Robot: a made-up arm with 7 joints. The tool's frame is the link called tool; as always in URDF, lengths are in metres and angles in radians. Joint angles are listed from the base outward.
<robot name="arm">
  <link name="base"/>
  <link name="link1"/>
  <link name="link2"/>
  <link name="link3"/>
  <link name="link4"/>
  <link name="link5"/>
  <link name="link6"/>
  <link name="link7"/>
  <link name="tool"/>
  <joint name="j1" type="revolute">
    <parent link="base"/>
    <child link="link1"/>
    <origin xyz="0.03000 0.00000 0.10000" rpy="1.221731 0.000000 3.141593"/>
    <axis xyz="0 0 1"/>
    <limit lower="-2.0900" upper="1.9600"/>
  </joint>
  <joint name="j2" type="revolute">
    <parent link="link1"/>
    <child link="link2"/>
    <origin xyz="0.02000 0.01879 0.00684" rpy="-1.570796 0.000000 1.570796"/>
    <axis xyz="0 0 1"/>
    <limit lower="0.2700" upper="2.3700"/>
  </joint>
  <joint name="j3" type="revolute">
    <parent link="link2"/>
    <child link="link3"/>
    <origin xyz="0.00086 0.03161 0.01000" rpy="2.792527 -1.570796 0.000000"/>
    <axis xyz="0 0 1"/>
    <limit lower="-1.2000" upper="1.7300"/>
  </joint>
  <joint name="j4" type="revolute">
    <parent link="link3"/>
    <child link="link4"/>
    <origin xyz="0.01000 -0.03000 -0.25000" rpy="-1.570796 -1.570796 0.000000"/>
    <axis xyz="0 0 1"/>
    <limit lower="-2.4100" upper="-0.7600"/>
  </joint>
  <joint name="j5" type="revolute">
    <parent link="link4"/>
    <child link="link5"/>
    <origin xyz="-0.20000 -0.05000 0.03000" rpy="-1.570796 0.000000 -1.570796"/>
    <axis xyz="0 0 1"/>
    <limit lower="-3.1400" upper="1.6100"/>
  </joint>
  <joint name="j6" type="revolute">
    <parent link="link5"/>
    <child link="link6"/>
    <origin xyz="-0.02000 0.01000 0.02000" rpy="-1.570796 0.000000 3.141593"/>
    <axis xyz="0 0 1"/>
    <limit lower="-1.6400" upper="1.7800"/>
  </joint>
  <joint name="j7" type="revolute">
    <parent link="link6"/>
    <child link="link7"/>
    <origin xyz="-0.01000 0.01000 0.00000" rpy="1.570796 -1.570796 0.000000"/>
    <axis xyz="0 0 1"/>
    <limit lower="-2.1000" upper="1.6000"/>
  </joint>
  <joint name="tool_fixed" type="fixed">
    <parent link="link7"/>
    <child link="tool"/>
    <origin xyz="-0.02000 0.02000 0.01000" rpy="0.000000 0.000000 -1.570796"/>
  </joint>
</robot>
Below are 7 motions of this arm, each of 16 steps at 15 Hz.
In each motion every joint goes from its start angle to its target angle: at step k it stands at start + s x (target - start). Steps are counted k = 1, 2, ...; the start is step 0. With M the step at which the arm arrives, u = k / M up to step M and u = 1 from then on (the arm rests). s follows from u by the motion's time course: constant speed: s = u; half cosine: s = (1 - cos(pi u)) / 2; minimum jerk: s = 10 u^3 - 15 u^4 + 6 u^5.
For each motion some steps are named. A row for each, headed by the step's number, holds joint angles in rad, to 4 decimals.
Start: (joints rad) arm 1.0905 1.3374 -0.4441 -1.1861 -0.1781 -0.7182 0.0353
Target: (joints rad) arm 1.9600 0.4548 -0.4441 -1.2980 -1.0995 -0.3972 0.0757
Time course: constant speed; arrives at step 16
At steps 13, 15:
13: 1.7970 0.6203 -0.4441 -1.2770 -0.9267 -0.4574 0.0681
15: 1.9057 0.5100 -0.4441 -1.2910 -1.0419 -0.4173 0.0732

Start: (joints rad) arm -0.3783 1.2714 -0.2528 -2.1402 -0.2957 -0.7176 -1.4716
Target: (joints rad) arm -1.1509 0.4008 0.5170 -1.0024 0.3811 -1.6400 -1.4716
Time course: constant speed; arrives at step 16
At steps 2, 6, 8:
2: -0.4749 1.1626 -0.1566 -1.9980 -0.2111 -0.8329 -1.4716
6: -0.6680 0.9449 0.0359 -1.7135 -0.0419 -1.0635 -1.4716
8: -0.7646 0.8361 0.1321 -1.5713 0.0427 -1.1788 -1.4716

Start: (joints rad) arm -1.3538 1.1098 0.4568 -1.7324 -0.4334 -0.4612 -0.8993
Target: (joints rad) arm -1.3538 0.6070 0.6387 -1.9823 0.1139 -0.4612 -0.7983
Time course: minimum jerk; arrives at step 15
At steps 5, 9, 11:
5: -1.3538 1.0043 0.4950 -1.7848 -0.3185 -0.4612 -0.8781
9: -1.3538 0.7666 0.5810 -1.9030 -0.0598 -0.4612 -0.8304
11: -1.3538 0.6683 0.6165 -1.9518 0.0472 -0.4612 -0.8106

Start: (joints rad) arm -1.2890 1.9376 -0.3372 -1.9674 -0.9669 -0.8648 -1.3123
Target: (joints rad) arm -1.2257 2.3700 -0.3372 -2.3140 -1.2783 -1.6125 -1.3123
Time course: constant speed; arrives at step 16
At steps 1, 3, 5, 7, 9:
1: -1.2850 1.9646 -0.3372 -1.9891 -0.9864 -0.9115 -1.3123
3: -1.2771 2.0187 -0.3372 -2.0324 -1.0253 -1.0050 -1.3123
5: -1.2692 2.0727 -0.3372 -2.0757 -1.0642 -1.0985 -1.3123
7: -1.2613 2.1268 -0.3372 -2.1190 -1.1031 -1.1919 -1.3123
9: -1.2534 2.1808 -0.3372 -2.1624 -1.1421 -1.2854 -1.3123

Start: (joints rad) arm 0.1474 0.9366 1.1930 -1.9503 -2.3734 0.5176 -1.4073
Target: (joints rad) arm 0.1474 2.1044 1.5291 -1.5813 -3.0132 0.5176 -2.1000
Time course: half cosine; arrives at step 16
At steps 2, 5, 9, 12, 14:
2: 0.1474 0.9810 1.2058 -1.9363 -2.3978 0.5176 -1.4337
5: 0.1474 1.1961 1.2677 -1.8683 -2.5156 0.5176 -1.5612
9: 0.1474 1.6344 1.3938 -1.7298 -2.7557 0.5176 -1.8212
12: 0.1474 1.9334 1.4799 -1.6353 -2.9195 0.5176 -1.9986
14: 0.1474 2.0600 1.5163 -1.5953 -2.9888 0.5176 -2.0736

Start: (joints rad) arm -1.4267 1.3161 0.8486 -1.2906 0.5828 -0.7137 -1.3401
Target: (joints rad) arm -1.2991 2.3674 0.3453 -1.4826 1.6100 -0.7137 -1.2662
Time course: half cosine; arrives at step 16
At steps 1, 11, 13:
1: -1.4255 1.3262 0.8438 -1.2924 0.5927 -0.7137 -1.3394
11: -1.3275 2.1338 0.4571 -1.4399 1.3817 -0.7137 -1.2826
13: -1.3099 2.2788 0.3877 -1.4664 1.5234 -0.7137 -1.2724

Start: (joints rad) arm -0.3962 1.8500 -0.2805 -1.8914 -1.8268 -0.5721 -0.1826
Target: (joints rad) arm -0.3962 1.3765 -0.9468 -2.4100 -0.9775 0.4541 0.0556
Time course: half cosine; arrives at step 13
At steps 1, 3, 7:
1: -0.3962 1.8431 -0.2902 -1.8989 -1.8145 -0.5572 -0.1791
3: -0.3962 1.7905 -0.3643 -1.9566 -1.7200 -0.4431 -0.1526
7: -0.3962 1.5847 -0.6538 -2.1820 -1.3510 0.0028 -0.0491

